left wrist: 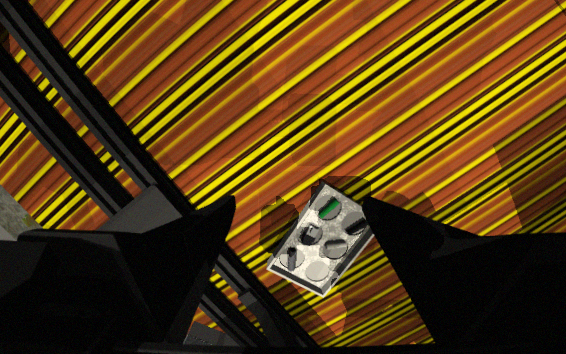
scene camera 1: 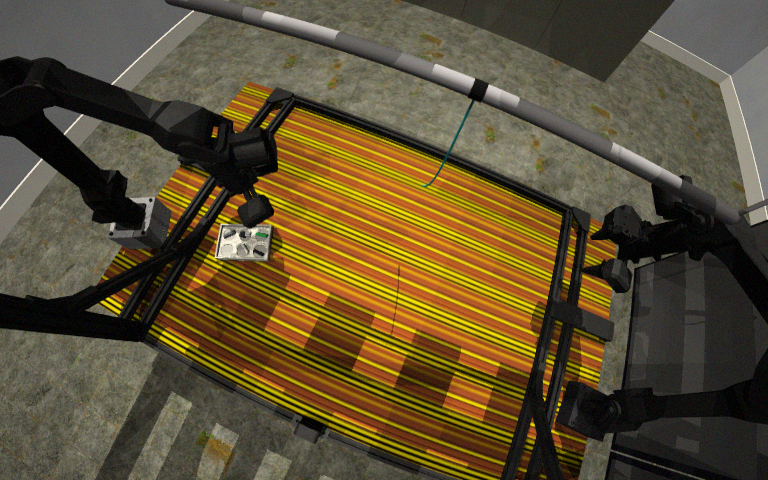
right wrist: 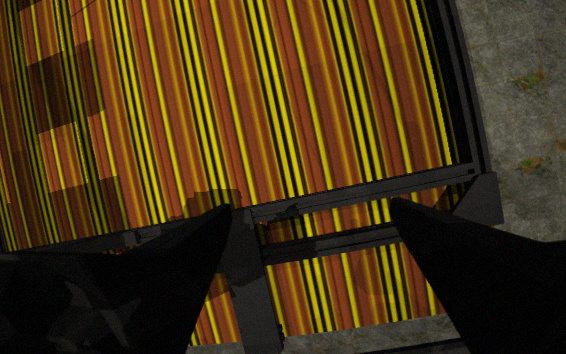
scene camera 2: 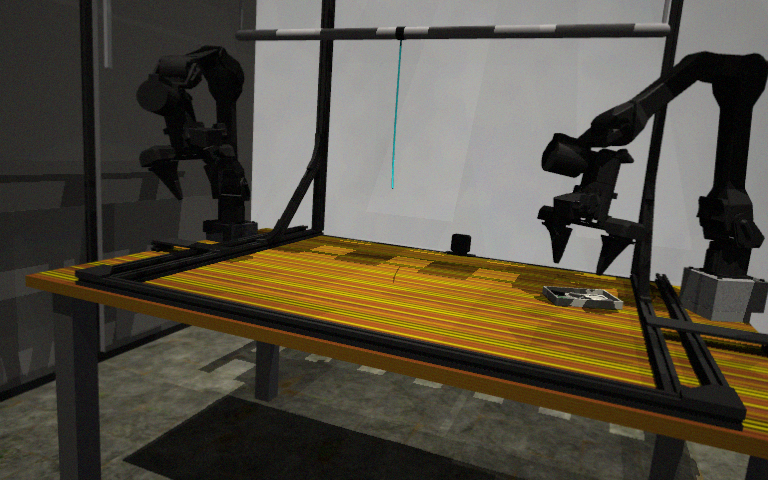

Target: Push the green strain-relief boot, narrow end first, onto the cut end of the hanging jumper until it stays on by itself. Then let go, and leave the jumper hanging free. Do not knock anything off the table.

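Places are measured from the left arm's base along level axes (x down, y back, z left), in centimetres.
Pixels of known places: left gripper, fingertip midpoint: (left wrist: 299, 202) (scene camera 2: 576, 269); right gripper, fingertip midpoint: (scene camera 1: 586, 253) (right wrist: 309, 208) (scene camera 2: 200, 197); left arm's base at its link origin: (scene camera 1: 131, 216) (scene camera 2: 725, 274); right arm's base at its link origin: (scene camera 1: 592, 411) (scene camera 2: 230, 221).
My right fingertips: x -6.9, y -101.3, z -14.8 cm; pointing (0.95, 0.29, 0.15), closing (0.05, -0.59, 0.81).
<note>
Ahead of a thing's pixels: the offset from my right fingertips to its top centre. "*": to the spot under its first point.
The green strain-relief boot {dx +13.5, dy +71.7, dz +12.1 cm} (scene camera 1: 261, 234) (left wrist: 329, 208) lies in a round pocket at one corner of a small pale parts tray {dx +13.1, dy +75.8, dz +10.4 cm} (scene camera 1: 243, 259) (left wrist: 296, 281); which end is narrow cannot be told. The teal jumper {* dx -24.0, dy +37.0, dz +9.5 cm} (scene camera 1: 455, 138) (scene camera 2: 396, 113) hangs from a black clamp {dx -33.5, dy +37.0, dz +9.4 cm} (scene camera 1: 479, 90) (scene camera 2: 400, 32), its cut end free above the table. My left gripper (scene camera 2: 578, 267) (left wrist: 299, 202) is open and empty, fingers pointing down, above the tray. My right gripper (scene camera 1: 590, 254) (scene camera 2: 198, 196) (right wrist: 309, 208) is open and empty, far from the tray, over the frame at the table's other side.
Other small dark and grey parts lie in the tray's pockets. A striped pole {* dx -33.3, dy +46.8, dz +13.9 cm} (scene camera 1: 385, 50) (scene camera 2: 464, 32) runs above the table and carries the clamp. Dark frame rails (scene camera 2: 362, 333) (right wrist: 360, 188) border the striped table. A small black box (scene camera 2: 461, 243) stands at the far edge in scene camera 2.
</note>
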